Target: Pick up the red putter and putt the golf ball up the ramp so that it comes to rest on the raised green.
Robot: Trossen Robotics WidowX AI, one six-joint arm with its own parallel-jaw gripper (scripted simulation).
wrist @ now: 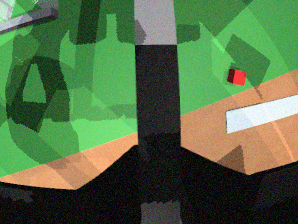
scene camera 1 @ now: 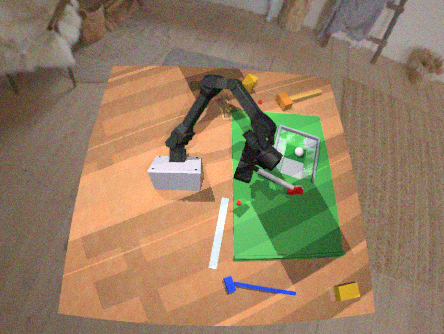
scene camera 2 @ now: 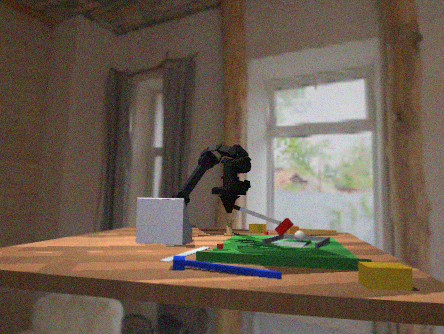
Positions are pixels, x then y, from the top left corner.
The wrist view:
my gripper: 153,151
green mat: 75,77
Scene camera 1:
green mat: 269,221
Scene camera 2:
my gripper: 229,213
blue putter: 179,263
yellow block: 372,275
green mat: 249,244
